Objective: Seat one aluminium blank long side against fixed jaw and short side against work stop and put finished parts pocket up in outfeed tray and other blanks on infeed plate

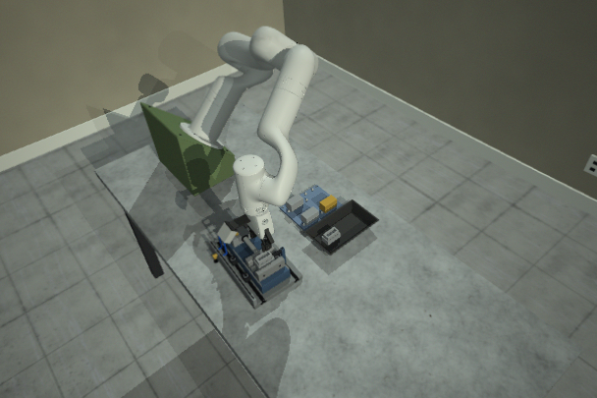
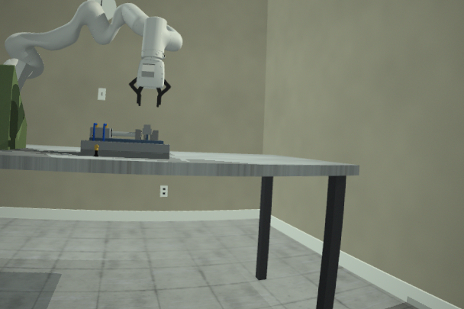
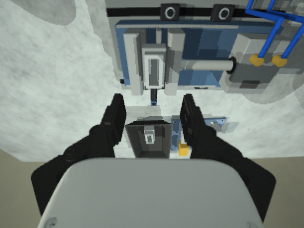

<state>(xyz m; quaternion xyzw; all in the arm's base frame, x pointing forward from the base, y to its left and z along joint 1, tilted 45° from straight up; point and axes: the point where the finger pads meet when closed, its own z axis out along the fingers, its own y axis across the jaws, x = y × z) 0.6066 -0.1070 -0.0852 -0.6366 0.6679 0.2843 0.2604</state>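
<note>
My gripper is now 120 mm above the fixed jaw and 30 mm short of it. The rest, counted from my hand: moving jaw (120 mm below, 30 mm behind, 10 mm to the left); cylinder rod (120 mm below, 90 mm behind, 10 mm to the left); vise (160 mm below, 70 mm behind, 10 mm to the left).
</note>
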